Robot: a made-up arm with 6 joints.
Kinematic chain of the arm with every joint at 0, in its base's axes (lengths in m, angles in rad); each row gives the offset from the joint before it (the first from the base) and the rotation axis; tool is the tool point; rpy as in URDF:
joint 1: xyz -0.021 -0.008 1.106 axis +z
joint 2: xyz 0.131 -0.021 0 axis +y
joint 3: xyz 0 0.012 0.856 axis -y
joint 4: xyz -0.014 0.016 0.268 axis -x
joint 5: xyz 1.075 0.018 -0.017 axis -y
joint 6: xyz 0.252 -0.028 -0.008 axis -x
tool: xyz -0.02 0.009 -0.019 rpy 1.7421 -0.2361 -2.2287
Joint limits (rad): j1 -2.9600..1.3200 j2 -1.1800..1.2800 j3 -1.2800..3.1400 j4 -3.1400..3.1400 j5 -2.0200..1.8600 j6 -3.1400..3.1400
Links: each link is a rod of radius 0.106 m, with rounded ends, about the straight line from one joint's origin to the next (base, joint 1, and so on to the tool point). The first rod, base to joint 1, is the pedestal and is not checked.
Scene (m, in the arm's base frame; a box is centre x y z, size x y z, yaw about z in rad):
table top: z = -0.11
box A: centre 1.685 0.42 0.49 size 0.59 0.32 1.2 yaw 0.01
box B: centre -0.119 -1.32 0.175 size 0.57 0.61 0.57 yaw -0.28
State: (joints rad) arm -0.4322 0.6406 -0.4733 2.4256 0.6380 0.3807
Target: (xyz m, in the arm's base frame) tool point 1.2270 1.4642 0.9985
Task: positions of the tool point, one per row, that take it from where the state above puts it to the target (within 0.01 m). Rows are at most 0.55 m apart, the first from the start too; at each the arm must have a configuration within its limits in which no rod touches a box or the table.
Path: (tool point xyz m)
1: 1.2384 -0.1571 0.5752
2: 1.1008 0.1551 0.4333
3: 0.8815 0.3870 0.3219
4: 0.6183 0.5201 0.2413
5: 0.9171 0.8214 0.3255
6: 1.1361 1.1584 0.5850
7: 1.2270 1.4641 0.9985

